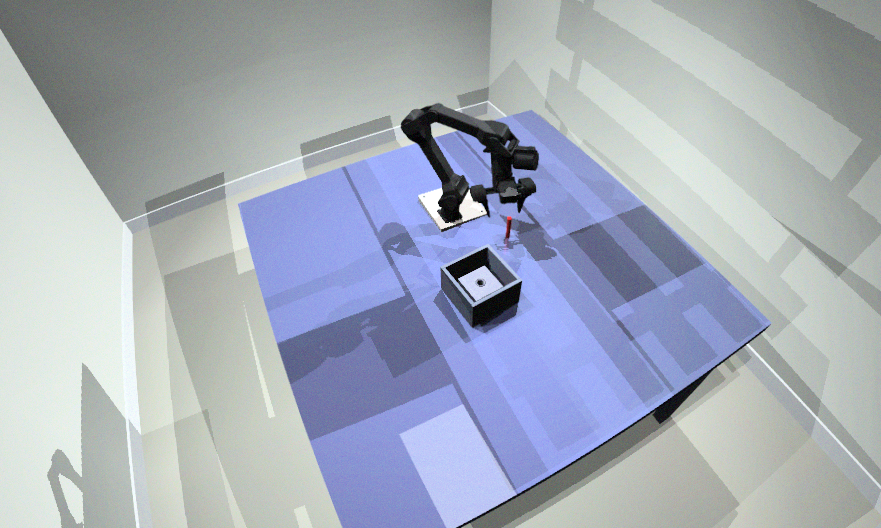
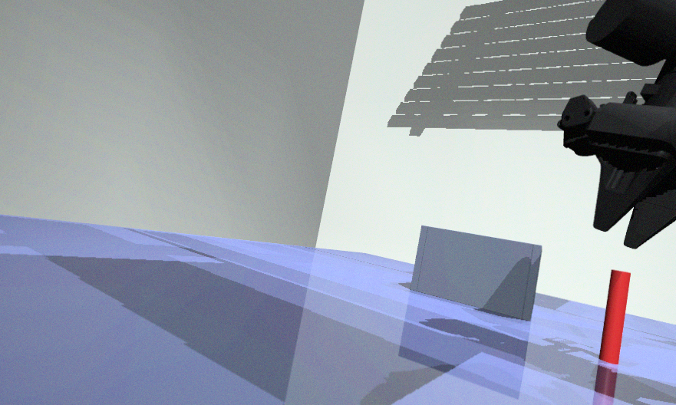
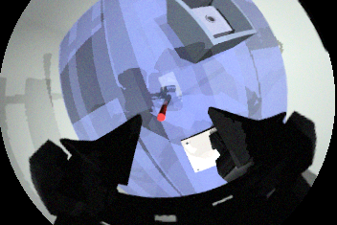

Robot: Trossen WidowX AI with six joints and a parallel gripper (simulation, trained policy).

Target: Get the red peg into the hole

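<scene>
Now: gripper tip 7 cm above the red peg, 3 cm to the right of it and 1 cm past it. The rest, counted from my gripper tip: dark grey box (17 cm to the right, 15 cm ahead, 8 cm below); grey plate (17 cm to the right, 15 cm ahead, 6 cm below).
</scene>
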